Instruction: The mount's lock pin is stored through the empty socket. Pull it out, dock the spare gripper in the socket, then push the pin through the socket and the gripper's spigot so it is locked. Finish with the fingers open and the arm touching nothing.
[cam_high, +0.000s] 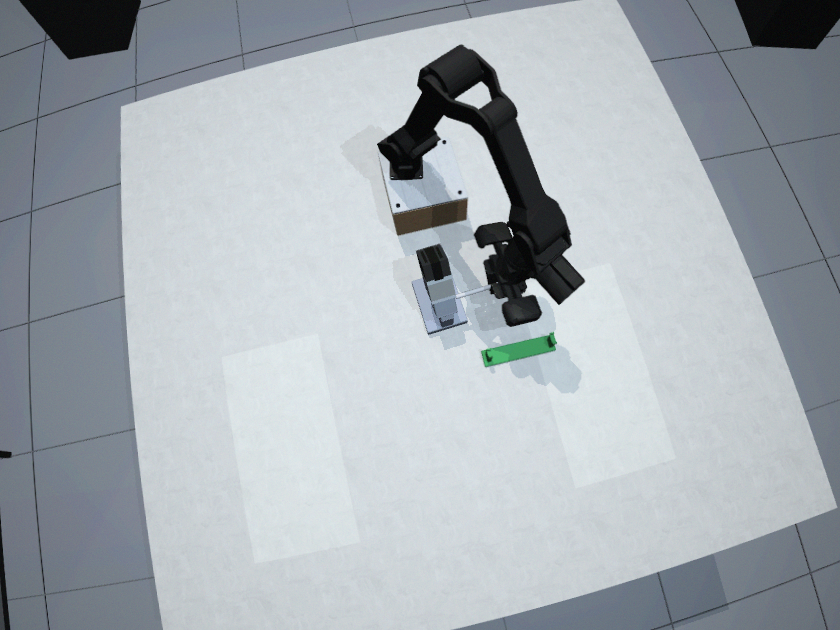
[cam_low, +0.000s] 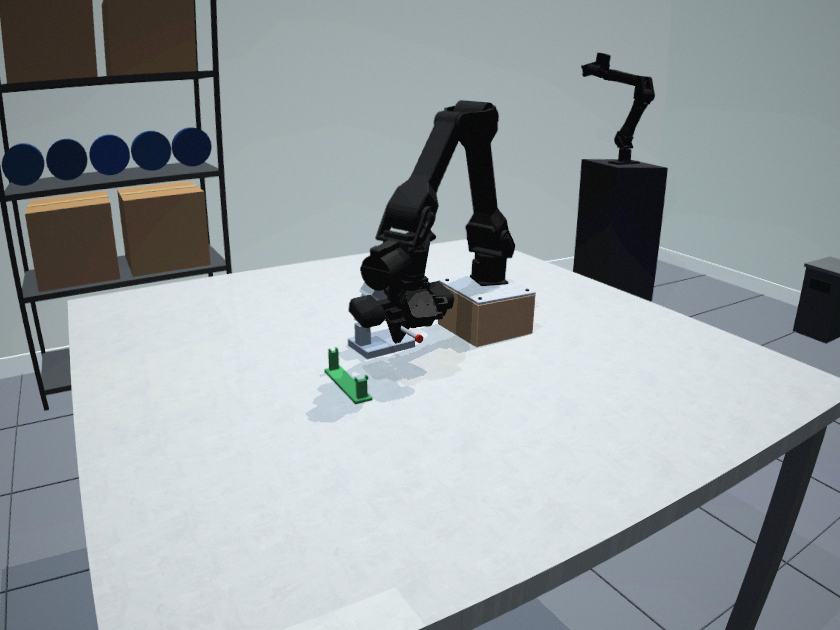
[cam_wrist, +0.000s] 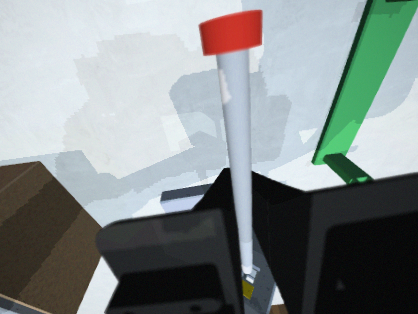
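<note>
Now: the grey mount 2 cm ahead of my gripper tip and 9 cm to the right of it. The rest, counted from my gripper tip: green rack (10 cm ahead, 5 cm to the left, 3 cm below); then spare gripper (10 cm to the right, 7 cm above).
</note>
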